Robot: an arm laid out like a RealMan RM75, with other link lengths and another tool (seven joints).
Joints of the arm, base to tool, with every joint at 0 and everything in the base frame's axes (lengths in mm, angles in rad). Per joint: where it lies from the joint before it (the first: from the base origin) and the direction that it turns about. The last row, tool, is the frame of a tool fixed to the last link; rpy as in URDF.
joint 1: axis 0 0 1 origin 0 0 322.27
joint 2: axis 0 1 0 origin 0 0 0
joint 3: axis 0 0 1 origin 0 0 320
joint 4: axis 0 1 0 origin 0 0 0
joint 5: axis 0 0 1 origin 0 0 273
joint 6: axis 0 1 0 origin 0 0 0
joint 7: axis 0 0 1 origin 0 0 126.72
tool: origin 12 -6 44 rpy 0.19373 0 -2.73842
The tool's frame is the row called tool.
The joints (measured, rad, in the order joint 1, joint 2, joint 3, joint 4, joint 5, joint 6, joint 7), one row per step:
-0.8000, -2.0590, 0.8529, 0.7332, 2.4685, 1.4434, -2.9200
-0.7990, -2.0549, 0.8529, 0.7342, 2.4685, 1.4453, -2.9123
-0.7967, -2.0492, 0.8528, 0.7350, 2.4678, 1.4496, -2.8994
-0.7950, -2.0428, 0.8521, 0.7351, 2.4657, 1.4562, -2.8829
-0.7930, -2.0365, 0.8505, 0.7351, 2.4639, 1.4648, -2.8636
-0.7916, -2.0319, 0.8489, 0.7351, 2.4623, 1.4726, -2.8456
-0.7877, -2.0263, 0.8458, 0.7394, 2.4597, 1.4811, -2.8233
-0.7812, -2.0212, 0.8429, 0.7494, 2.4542, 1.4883, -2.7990
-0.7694, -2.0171, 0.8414, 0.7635, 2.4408, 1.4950, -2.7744
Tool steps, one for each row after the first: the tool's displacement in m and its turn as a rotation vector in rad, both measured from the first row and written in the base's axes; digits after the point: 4 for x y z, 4 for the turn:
-0.0010, 0.0005, 0.0025, 0.0011, 0.0038, -0.0071
-0.0028, 0.0006, 0.0057, 0.0006, 0.0081, -0.0178
-0.0042, 0.0007, 0.0091, -0.0018, 0.0109, -0.0318
-0.0058, 0.0003, 0.0124, -0.0061, 0.0133, -0.0477
-0.0067, -0.0002, 0.0149, -0.0107, 0.0145, -0.0629
-0.0082, -0.0004, 0.0191, -0.0114, 0.0161, -0.0822
-0.0094, -0.0004, 0.0243, -0.0067, 0.0171, -0.1051
-0.0111, -0.0011, 0.0297, 0.0022, 0.0124, -0.1272

